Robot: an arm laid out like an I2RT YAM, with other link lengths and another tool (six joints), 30 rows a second.
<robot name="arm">
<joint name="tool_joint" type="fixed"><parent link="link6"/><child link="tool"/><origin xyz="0.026 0.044 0.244" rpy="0 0.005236 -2.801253"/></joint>
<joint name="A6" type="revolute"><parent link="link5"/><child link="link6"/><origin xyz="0.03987 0 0.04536" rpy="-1.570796 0 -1.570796"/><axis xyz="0 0 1"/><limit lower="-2.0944" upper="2.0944"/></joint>
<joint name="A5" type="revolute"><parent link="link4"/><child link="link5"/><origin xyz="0.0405 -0.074 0.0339" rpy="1.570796 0 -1.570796"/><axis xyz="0 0 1"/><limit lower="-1.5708" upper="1.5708"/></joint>
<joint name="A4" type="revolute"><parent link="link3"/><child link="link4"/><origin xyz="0.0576 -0.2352 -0.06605" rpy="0 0 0"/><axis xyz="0 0 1"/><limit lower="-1.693" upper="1.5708"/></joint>
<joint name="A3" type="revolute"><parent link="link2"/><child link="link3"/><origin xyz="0.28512 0 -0.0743" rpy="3.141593 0 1.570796"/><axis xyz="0 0 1"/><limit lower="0" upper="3.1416"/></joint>
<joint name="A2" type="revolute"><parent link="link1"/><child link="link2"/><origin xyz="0.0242 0.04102 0.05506" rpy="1.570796 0 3.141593"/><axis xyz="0 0 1"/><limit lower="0" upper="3.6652"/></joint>
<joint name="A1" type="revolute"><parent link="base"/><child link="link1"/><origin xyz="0 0 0.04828" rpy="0 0 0"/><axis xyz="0 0 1"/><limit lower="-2.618" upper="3.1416"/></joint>
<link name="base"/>
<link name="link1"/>
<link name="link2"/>
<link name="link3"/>
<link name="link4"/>
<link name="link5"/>
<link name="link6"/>
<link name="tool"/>
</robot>
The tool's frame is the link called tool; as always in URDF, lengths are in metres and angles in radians.
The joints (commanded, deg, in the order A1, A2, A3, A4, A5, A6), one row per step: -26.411 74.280 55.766 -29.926 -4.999 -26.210; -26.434 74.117 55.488 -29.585 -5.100 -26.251; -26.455 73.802 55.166 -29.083 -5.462 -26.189; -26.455 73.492 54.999 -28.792 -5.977 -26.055; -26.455 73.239 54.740 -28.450 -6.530 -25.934; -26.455 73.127 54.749 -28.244 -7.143 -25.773; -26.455 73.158 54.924 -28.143 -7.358 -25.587; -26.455 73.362 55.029 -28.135 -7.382 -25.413; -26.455 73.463 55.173 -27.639 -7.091 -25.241; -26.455 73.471 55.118 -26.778 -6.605 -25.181; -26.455 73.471 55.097 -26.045 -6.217 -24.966; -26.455 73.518 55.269 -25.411 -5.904 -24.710; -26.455 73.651 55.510 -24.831 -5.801 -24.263
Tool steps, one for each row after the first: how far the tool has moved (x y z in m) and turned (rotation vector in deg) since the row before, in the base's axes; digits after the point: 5 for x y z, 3 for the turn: 0.00022 0.00026 0.00036 -0.059 -0.227 0.075; 0.00105 0.00123 0.00208 0.060 -0.576 0.176; 0.00114 0.00215 0.00263 0.233 -0.586 0.250; 0.00099 0.00244 0.00169 0.292 -0.506 0.288; 0.00165 0.00240 0.00248 0.361 -0.523 0.303; 0.00142 0.00035 0.00205 0.155 -0.324 0.014; 0.00059 -0.00026 -0.00043 0.173 0.041 -0.108; 0.00211 -0.00271 0.00256 -0.313 -0.422 -0.325; 0.00230 -0.00380 0.00298 -0.625 -0.572 -0.383; 0.00210 -0.00326 0.00297 -0.415 -0.562 -0.426; 0.00258 -0.00312 0.00402 -0.357 -0.640 -0.402; 0.00298 -0.00230 0.00405 -0.060 -0.688 -0.380
